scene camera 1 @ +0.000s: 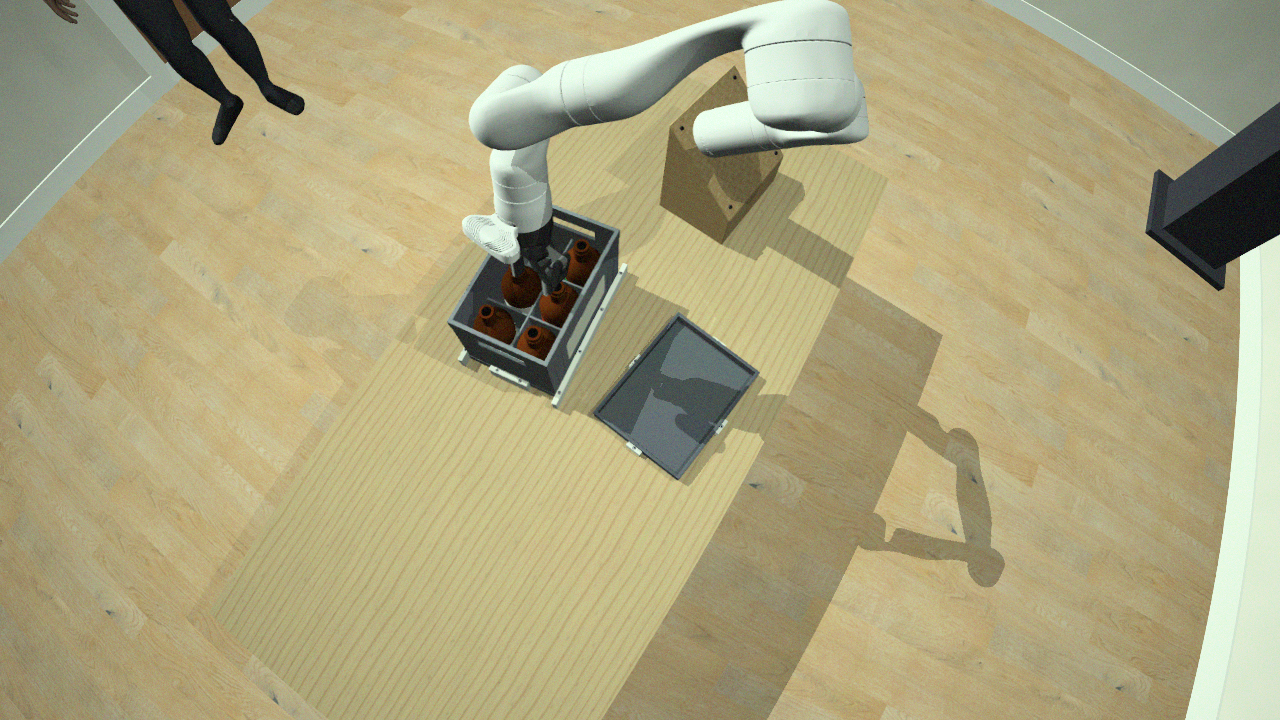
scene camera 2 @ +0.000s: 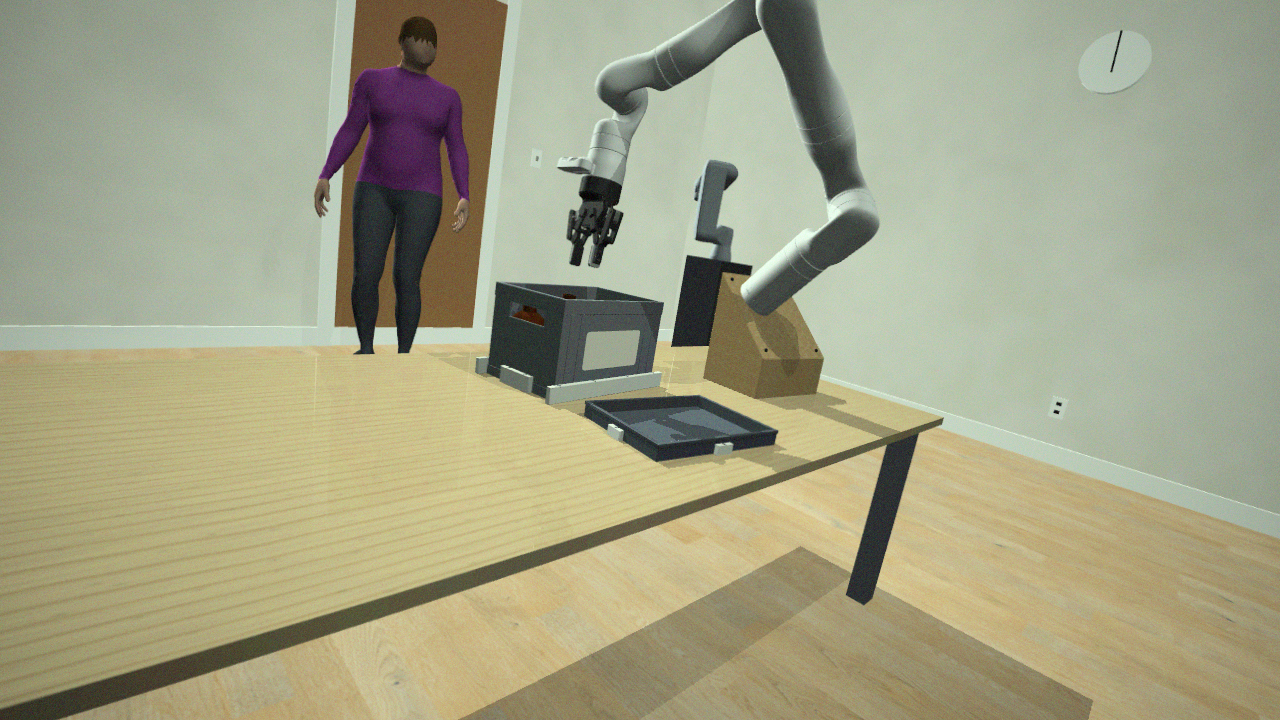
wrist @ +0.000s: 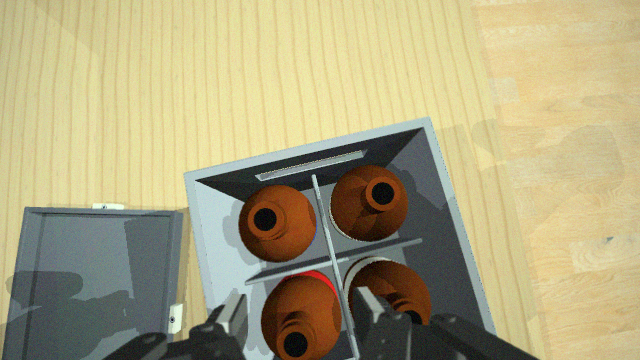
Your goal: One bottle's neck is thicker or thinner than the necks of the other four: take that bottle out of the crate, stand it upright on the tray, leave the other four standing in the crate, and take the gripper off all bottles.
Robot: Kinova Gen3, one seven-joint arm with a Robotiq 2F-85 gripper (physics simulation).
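Frame: origin at the arm's base, x down, y right, z back, level; centimetres.
Where they show: gripper, fingertip midpoint: [scene camera 1: 533, 282] [scene camera 2: 583, 266] [wrist: 301, 309]; arm's base, origin of the base link: [scene camera 1: 711, 134] [scene camera 2: 756, 299].
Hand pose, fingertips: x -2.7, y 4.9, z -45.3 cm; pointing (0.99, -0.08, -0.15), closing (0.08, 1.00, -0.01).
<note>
Each offset is from my fingertips to the top centre of the thing. "*": to the spot under its first point. Level surfaces: height alone.
Five brown bottles stand upright in the grey crate @(dy +3.2, dx +5.2, dz +3.1 cm) [scene camera 1: 476, 343] [scene camera 2: 523, 349] [wrist: 307, 145]. In scene camera 1 they are a far bottle @(dy +0.7, dx +6.4, dz +12.5 cm) [scene camera 1: 582, 261], two middle bottles @(dy +7.2, dx +6.4, dz +2.6 cm) [scene camera 1: 519, 290] @(dy -0.9, dx +6.4, dz +3.8 cm) [scene camera 1: 555, 307] and two near bottles @(dy +5.9, dx +6.4, dz -6.6 cm) [scene camera 1: 493, 325] @(dy -2.9, dx +6.4, dz -5.0 cm) [scene camera 1: 535, 342]. The wrist view shows a blue-edged bottle @(* dy -1.0, dx +10.4, dz -3.8 cm) [wrist: 295, 235], a red-banded bottle @(* dy -0.7, dx +9.3, dz +2.3 cm) [wrist: 300, 312] and two white-banded bottles [wrist: 362, 220] [wrist: 395, 285]. I cannot tell surely which neck differs. My gripper [scene camera 1: 532, 280] [scene camera 2: 584, 262] [wrist: 301, 309] is open and empty above the crate. The tray @(dy -26.3, dx +20.1, dz +4.8 cm) [scene camera 1: 693, 358] [scene camera 2: 693, 447] [wrist: 80, 240] holds no bottle.
White strips @(* dy -7.1, dx +19.7, dz +2.9 cm) [scene camera 1: 586, 340] [scene camera 2: 604, 387] edge the crate's base, and small white blocks [scene camera 1: 633, 447] [scene camera 2: 723, 447] [wrist: 175, 318] edge the tray. A brown arm mount [scene camera 1: 693, 188] [scene camera 2: 738, 358] stands on the table @(dx +22.7 cm) [scene camera 1: 429, 537] [scene camera 2: 268, 465]. A person [scene camera 2: 402, 134] stands beyond the table.
</note>
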